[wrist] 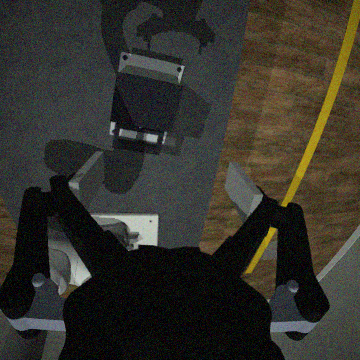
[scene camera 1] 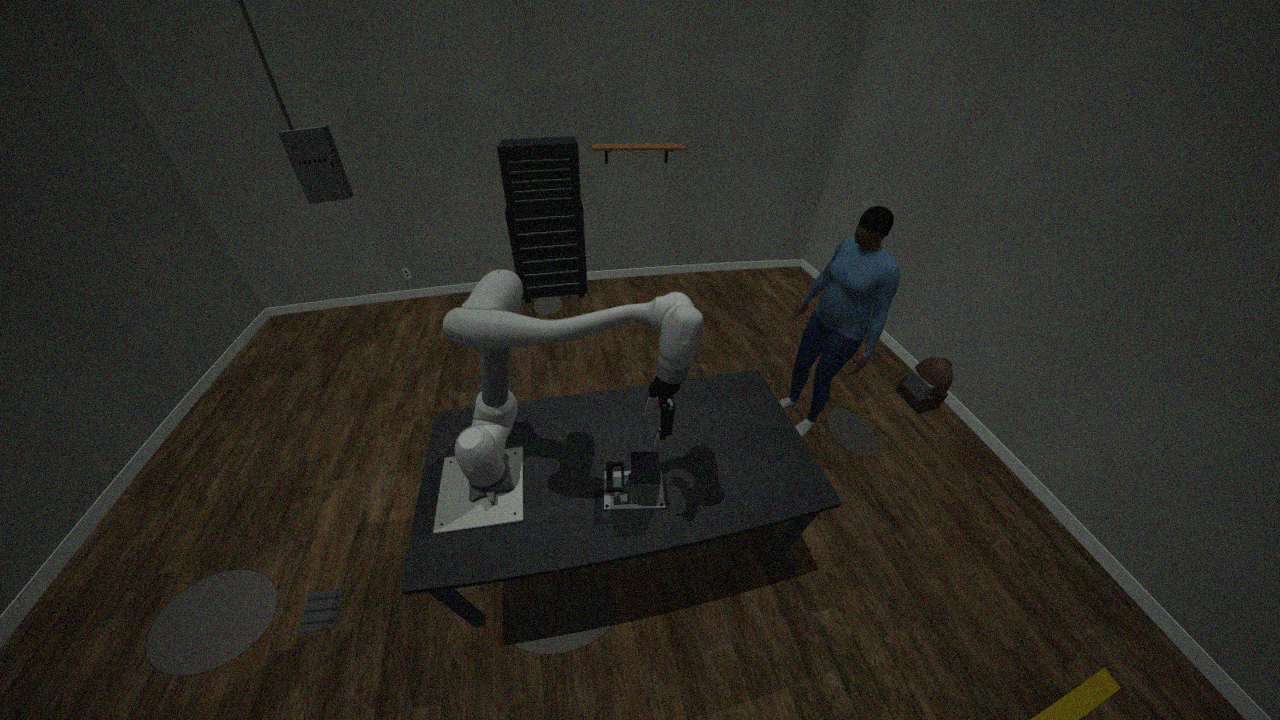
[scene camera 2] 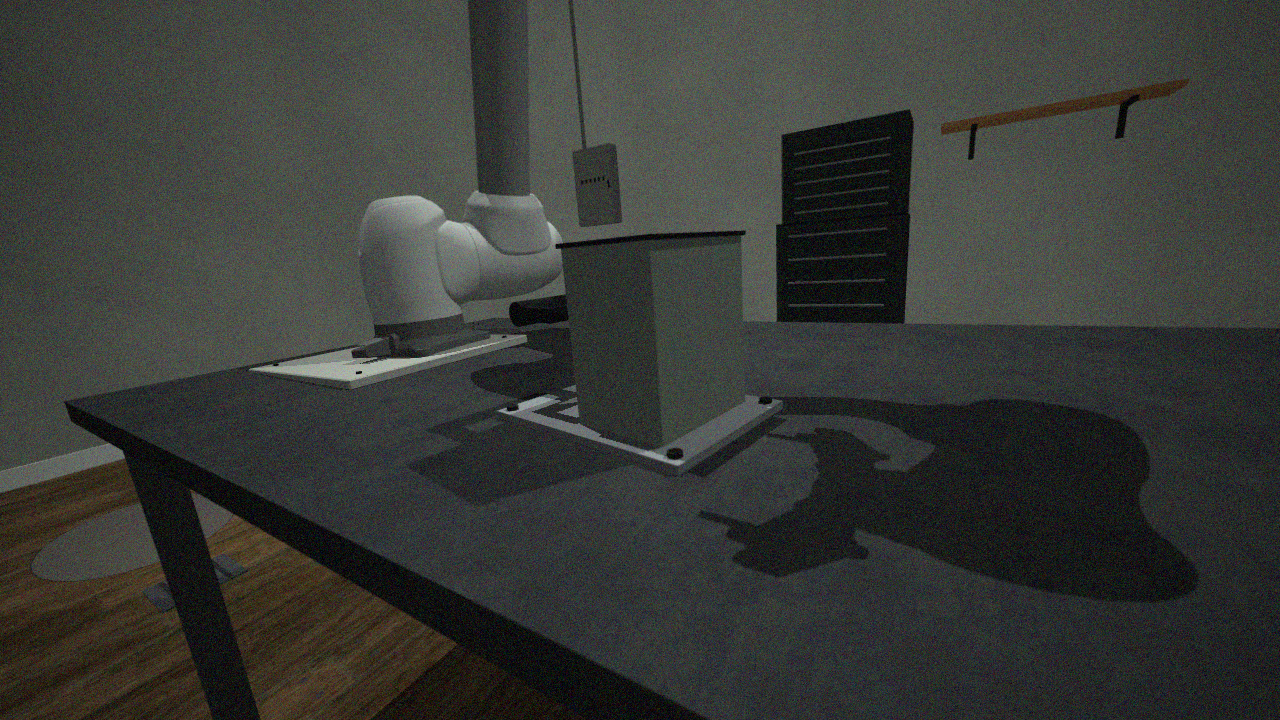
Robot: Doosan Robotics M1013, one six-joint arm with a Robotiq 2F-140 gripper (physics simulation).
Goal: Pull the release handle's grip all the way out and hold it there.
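Observation:
The release handle's housing is a grey box (scene camera 1: 644, 468) (scene camera 2: 657, 335) (wrist: 150, 100) with a black top, on a pale base plate (scene camera 2: 723, 433) (wrist: 150, 61) bolted to the table. The black grip (scene camera 1: 614, 475) (scene camera 2: 537, 311) (wrist: 137, 146) stands out at the housing's side toward the arm's base; in scene camera 2 the housing hides part of it. How far out it is, I cannot tell. My gripper (scene camera 1: 663, 428) (wrist: 165, 169) is open and empty, pointing down, high above the table near the housing and touching neither housing nor grip. It does not show in scene camera 2.
The dark table (scene camera 1: 716, 411) (scene camera 2: 1029, 376) carries the arm's white mounting plate (scene camera 1: 452, 513) (scene camera 2: 313, 371) (wrist: 150, 232) beyond the grip. A person in blue (scene camera 1: 854, 286) stands by the table's far right corner. A drawer cabinet (scene camera 1: 543, 214) (scene camera 2: 845, 223) stands at the back wall.

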